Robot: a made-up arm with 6 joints. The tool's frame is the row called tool. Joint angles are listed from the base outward. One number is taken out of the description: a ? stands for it. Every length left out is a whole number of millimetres.
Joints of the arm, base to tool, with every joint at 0 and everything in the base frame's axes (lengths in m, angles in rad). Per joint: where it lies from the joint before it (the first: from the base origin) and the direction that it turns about. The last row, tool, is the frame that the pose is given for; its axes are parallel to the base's.
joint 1: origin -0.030 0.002 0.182 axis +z
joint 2: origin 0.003 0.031 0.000 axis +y
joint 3: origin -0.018 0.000 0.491 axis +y
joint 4: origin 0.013 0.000 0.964 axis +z
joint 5: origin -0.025 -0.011 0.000 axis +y
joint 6: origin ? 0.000 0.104 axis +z
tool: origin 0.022 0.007 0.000
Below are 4 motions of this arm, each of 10 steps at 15 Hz.
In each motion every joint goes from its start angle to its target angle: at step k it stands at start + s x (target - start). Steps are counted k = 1, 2, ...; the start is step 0. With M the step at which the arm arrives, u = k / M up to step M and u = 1 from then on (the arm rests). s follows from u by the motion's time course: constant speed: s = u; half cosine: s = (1 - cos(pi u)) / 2; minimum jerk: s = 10 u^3 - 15 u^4 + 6 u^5.
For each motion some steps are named. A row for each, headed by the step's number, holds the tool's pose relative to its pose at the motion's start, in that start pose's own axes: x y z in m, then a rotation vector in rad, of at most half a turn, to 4 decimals.
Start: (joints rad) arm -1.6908 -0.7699 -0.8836 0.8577 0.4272 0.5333
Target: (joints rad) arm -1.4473 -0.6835 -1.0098 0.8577 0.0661 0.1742
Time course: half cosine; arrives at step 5
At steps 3, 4, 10:
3: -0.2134 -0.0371 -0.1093 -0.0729 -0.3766 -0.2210
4: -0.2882 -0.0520 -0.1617 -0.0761 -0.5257 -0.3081
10: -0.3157 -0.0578 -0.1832 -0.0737 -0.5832 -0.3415

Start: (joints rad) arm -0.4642 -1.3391 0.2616 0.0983 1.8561 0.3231
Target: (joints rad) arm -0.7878 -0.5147 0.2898 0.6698 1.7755 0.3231
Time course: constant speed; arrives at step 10
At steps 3, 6, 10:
3: -0.0376 0.0981 0.3636 -0.0191 0.2613 -0.0606
6: -0.0012 0.1183 0.7327 -0.0302 0.5185 -0.0544
10: 0.1403 0.0105 1.1821 -0.0291 0.8315 0.0595

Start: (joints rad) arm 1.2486 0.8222 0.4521 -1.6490 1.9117 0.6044
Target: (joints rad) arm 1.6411 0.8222 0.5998 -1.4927 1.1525 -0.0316
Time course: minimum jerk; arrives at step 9
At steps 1, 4, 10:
1: 0.0015 0.0005 -0.0056 -0.0095 -0.0095 -0.0097
4: 0.0650 0.0027 -0.1970 -0.2918 -0.3619 -0.3182
10: 0.2151 -0.0508 -0.4959 -0.5829 -1.0423 -0.7040

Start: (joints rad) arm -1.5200 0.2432 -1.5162 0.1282 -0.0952 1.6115
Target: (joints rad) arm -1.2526 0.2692 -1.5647 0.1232 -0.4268 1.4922
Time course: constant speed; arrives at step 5
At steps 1, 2, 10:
1: -0.0476 0.0194 -0.0038 -0.0787 -0.0494 -0.0158
2: -0.0950 0.0380 -0.0108 -0.1562 -0.1013 -0.0352
10: -0.2337 0.0887 -0.0495 -0.3792 -0.2703 -0.1138

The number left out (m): -0.026
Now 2 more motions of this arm.
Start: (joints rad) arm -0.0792 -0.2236 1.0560 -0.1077 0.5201 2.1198
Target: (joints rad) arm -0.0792 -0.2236 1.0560 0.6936 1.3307 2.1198
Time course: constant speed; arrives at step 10
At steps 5, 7, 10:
5: -0.0110 -0.0413 0.0067 0.4803 0.0190 0.3025
7: -0.0077 -0.0592 0.0024 0.6847 0.0609 0.3944
10: 0.0032 -0.0828 -0.0122 0.9962 0.1610 0.4948

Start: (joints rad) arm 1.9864 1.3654 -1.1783 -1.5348 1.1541 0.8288
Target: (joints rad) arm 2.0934 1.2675 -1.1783 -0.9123 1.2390 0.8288
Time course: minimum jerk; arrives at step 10
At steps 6, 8, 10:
6: -0.0712 -0.0026 -0.0418 -0.2734 0.3414 0.2458
8: -0.0999 -0.0057 -0.0589 -0.3859 0.4694 0.3306
10: -0.1065 -0.0066 -0.0628 -0.4117 0.4977 0.3488

